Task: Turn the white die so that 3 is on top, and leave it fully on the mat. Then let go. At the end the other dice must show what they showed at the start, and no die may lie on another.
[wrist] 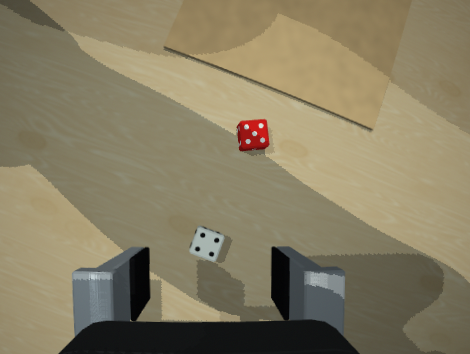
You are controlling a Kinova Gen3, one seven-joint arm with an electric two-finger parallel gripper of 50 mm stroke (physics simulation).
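Frame: origin at the arm's base, x ahead, y left, z up, level; centimetres.
Seen in the pictures: gripper, fingertip midpoint: (pixel 210 273).
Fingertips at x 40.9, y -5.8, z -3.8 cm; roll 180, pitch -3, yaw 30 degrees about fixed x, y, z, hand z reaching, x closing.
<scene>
Pixels of each thing's middle, then the offset from my fingertips to it. "spot": a spot on its surface instead. Level surfaces: height alone.
- white die, body centre: (pixel 206 243) dx -0.1, dy +0.5, dz -7.5 cm
- tan mat, surface spot: (pixel 320 75) spot: dx +0.8, dy +12.8, dz -7.9 cm
- red die, body centre: (pixel 252 135) dx -1.0, dy +7.2, dz -7.5 cm
- table, its level: dz -8.3 cm
The white die (pixel 207 244) lies on the table with 4 black pips on its top face. It is off the mat and turned slightly relative to the fingers. My gripper (pixel 210 273) is open and empty, above the table. In the view the white die shows between and slightly beyond the two fingertips, a little nearer the left one. The tan mat (pixel 320 75) lies at the top of the view, and part of it is cut off by the view's edge. The numbers on the white die's side faces are too oblique to read.
A red die (pixel 254 134) lies on the table between the white die and the mat, with 5 white pips on top. It is off the mat, near its lower edge. Shadows of the arm and gripper fall across the table (pixel 125 145) and the mat.
</scene>
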